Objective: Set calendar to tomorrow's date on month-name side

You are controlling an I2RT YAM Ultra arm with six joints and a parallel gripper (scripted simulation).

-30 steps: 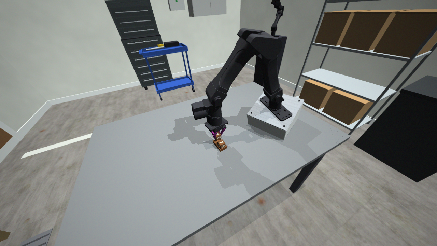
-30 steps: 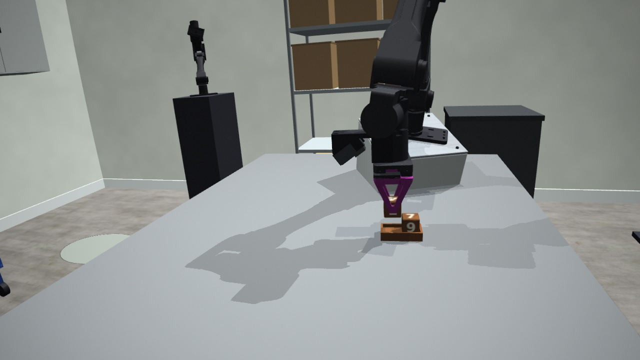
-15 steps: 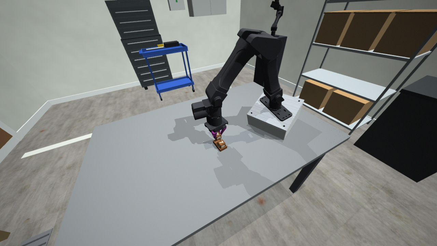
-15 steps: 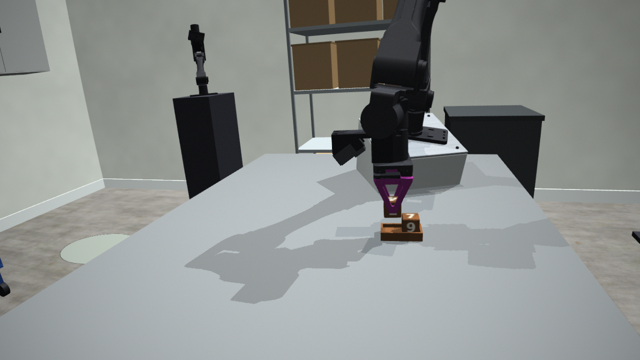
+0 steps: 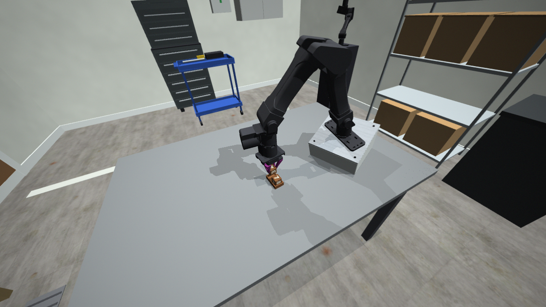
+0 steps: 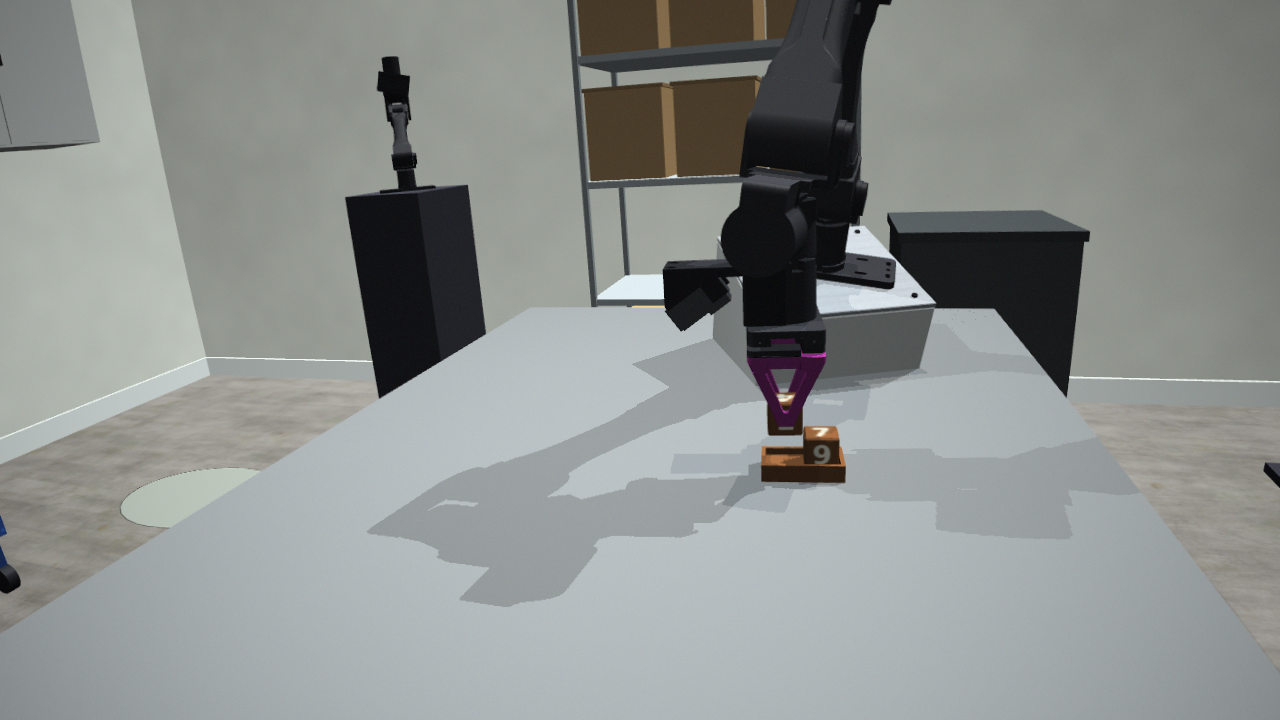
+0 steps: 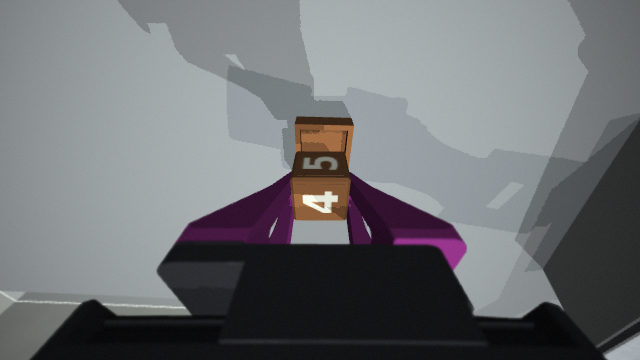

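Now: hand 10 mm past the brown wooden tray, 20 mm to the right of it and 50 mm above it.
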